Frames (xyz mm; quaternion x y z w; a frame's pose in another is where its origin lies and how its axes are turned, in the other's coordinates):
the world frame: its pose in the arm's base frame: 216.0 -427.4 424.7 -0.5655 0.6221 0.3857 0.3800
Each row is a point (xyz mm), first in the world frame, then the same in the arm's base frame.
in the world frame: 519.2 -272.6 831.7
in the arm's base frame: 481.0 98.9 -405.0
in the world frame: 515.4 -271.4 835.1
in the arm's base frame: 480.2 103.7 -402.9
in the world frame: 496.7 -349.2 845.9
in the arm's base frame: 559.4 116.3 -394.2
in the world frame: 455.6 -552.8 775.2
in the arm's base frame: 762.7 56.0 -337.8
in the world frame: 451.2 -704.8 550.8
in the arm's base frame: 906.4 -155.8 -248.6
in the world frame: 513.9 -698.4 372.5
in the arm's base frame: 889.0 -343.4 -231.5
